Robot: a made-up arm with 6 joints. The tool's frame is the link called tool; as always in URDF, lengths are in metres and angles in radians. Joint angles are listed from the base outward.
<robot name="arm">
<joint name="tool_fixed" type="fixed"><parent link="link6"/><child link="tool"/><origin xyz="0.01 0 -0.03" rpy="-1.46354 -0.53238 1.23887"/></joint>
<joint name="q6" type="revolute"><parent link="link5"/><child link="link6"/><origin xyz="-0.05 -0.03 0" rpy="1.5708 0 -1.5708"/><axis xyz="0 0 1"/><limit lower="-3.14" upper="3.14"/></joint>
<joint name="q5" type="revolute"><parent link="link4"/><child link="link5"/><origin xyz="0 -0.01 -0.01" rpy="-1.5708 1.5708 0"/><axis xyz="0 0 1"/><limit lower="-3.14" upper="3.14"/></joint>
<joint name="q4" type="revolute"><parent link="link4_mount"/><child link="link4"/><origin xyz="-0.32 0.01 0.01" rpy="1.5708 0 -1.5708"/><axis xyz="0 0 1"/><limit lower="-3.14" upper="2.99"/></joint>
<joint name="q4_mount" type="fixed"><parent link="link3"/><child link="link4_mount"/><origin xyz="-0.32 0.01 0.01" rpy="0 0 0"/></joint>
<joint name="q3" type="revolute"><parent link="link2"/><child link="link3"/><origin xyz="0 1 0.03" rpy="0 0 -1.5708"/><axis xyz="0 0 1"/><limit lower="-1.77" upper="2.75"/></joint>
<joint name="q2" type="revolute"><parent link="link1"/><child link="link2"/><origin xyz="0.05 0.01 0" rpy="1.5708 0 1.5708"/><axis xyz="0 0 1"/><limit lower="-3.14" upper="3.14"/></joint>
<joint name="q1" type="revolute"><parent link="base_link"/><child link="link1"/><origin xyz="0.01 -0.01 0.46" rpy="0 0 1.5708"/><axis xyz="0 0 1"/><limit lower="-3.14" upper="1.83"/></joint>
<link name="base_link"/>
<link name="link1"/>
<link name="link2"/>
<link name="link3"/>
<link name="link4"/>
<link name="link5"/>
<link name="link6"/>
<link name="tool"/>
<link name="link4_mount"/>
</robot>
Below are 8 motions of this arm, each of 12 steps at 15 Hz.
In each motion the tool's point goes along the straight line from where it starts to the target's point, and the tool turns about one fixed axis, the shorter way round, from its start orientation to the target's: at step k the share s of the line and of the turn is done. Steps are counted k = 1, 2, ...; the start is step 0. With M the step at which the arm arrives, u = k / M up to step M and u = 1 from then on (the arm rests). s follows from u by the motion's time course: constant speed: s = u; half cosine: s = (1 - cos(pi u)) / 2; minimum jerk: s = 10 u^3 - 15 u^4 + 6 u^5.
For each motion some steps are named. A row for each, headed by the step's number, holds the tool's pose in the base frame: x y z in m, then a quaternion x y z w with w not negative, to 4 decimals.
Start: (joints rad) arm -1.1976 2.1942 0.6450 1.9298 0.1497 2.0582
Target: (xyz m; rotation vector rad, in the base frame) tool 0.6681 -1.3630 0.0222 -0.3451 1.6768 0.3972
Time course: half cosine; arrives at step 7
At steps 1, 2, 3, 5, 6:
1: 0.5087 -0.9374 -0.6946 -0.2410 0.7727 0.4891 0.3250
2: 0.5320 -0.9995 -0.5900 -0.2307 0.7773 0.4480 0.3766
3: 0.5656 -1.0893 -0.4388 -0.2139 0.7778 0.3852 0.4483
5: 0.6365 -1.2787 -0.1198 -0.1722 0.7549 0.2415 0.5849
6: 0.6598 -1.3408 -0.0151 -0.1568 0.7405 0.1919 0.6246

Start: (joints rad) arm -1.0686 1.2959 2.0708 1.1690 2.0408 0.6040
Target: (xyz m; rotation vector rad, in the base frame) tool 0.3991 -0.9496 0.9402 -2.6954 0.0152 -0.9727
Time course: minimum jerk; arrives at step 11
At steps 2, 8, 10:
2: 0.4949 -0.7074 0.1911 -0.9172 0.0493 0.0145 0.3951
8: 0.4120 -0.9169 0.8391 -0.9404 0.0115 -0.2912 0.1751
10: 0.3998 -0.9479 0.9351 -0.9322 0.0056 -0.3340 0.1395

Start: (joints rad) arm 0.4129 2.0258 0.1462 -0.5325 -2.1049 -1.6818
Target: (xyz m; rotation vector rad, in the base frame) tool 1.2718 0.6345 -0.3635 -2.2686 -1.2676 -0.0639
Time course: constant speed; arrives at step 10
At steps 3, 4, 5, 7, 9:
3: 1.2920 0.6548 -0.3167 -0.7810 -0.3935 -0.0616 0.4811
4: 1.2891 0.6519 -0.3234 -0.7923 -0.4059 -0.0564 0.4520
5: 1.2862 0.6490 -0.3301 -0.8028 -0.4178 -0.0510 0.4224
7: 1.2805 0.6432 -0.3434 -0.8208 -0.4402 -0.0402 0.3617
9: 1.2747 0.6374 -0.3568 -0.8351 -0.4605 -0.0292 0.2994

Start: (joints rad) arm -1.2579 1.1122 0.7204 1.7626 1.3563 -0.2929
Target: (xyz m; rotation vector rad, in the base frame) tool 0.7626 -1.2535 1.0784 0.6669 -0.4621 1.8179
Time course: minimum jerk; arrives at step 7
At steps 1, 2, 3, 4, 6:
1: 0.5888 -1.3615 0.7682 0.5194 -0.2932 0.4770 0.6456
2: 0.6104 -1.3481 0.8067 0.4936 -0.2832 0.5182 0.6384
3: 0.6501 -1.3234 0.8776 0.4431 -0.2631 0.5905 0.6211
4: 0.6971 -1.2942 0.9616 0.3784 -0.2365 0.6695 0.5938
6: 0.7585 -1.2561 1.0710 0.2874 -0.1975 0.7605 0.5477

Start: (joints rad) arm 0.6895 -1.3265 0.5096 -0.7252 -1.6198 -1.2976
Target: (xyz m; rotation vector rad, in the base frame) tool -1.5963 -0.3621 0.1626 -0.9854 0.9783 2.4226
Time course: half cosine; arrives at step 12
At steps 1, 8, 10, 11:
1: -1.2145 -0.8761 1.1026 -0.0077 -0.5314 -0.8223 0.2034
8: -1.4992 -0.4928 0.4017 -0.2632 0.4054 0.8719 0.0783
10: -1.5703 -0.3971 0.2267 -0.3256 0.3619 0.8608 0.1484
11: -1.5897 -0.3710 0.1789 -0.3420 0.3494 0.8561 0.1673

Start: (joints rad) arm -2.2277 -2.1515 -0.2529 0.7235 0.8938 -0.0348
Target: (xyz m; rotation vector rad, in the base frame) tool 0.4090 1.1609 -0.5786 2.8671 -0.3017 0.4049
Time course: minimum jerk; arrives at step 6
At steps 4, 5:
4: 0.5078 1.1109 -0.5683 0.9799 -0.1529 0.1014 0.0778
5: 0.4257 1.1524 -0.5769 0.9790 -0.1114 0.1320 0.1087

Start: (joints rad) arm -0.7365 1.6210 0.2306 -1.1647 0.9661 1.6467
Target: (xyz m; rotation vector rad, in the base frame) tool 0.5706 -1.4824 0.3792 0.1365 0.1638 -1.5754
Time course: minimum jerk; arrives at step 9
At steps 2, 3, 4, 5, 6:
2: 1.1797 -1.0574 0.2557 0.2492 0.1473 -0.3531 0.8897
3: 1.0917 -1.1188 0.2735 0.2243 0.1382 -0.4106 0.8729
4: 0.9685 -1.2048 0.2985 0.1879 0.1244 -0.4881 0.8432
5: 0.8322 -1.2999 0.3261 0.1459 0.1080 -0.5690 0.8020
6: 0.7090 -1.3858 0.3511 0.1065 0.0922 -0.6372 0.7577

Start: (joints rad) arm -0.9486 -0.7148 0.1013 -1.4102 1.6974 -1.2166
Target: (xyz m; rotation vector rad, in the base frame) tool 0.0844 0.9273 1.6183 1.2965 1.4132 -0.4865
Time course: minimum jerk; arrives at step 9
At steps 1, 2, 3, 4, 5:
1: -0.5214 0.8812 1.6793 0.0976 0.4257 -0.5492 0.7125
2: -0.4817 0.8842 1.6753 0.1304 0.4429 -0.5319 0.7099
3: -0.3999 0.8904 1.6671 0.1970 0.4761 -0.4935 0.7007
4: -0.2854 0.8991 1.6555 0.2877 0.5167 -0.4340 0.6796
5: -0.1587 0.9088 1.6428 0.3834 0.5533 -0.3612 0.6453

